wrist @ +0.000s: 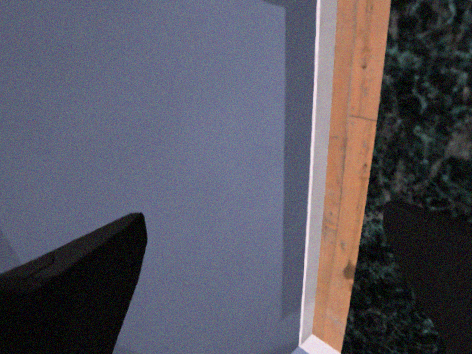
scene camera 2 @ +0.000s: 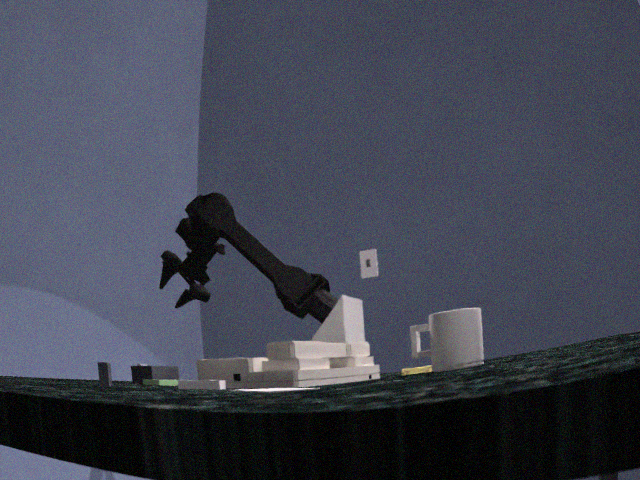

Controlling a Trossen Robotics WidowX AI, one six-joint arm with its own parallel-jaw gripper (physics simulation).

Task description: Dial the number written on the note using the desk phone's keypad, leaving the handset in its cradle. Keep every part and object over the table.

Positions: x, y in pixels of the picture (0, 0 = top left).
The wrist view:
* my gripper: 265, 220
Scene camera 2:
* my gripper: 167, 298
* handset: 286, 350
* desk phone: 239, 373
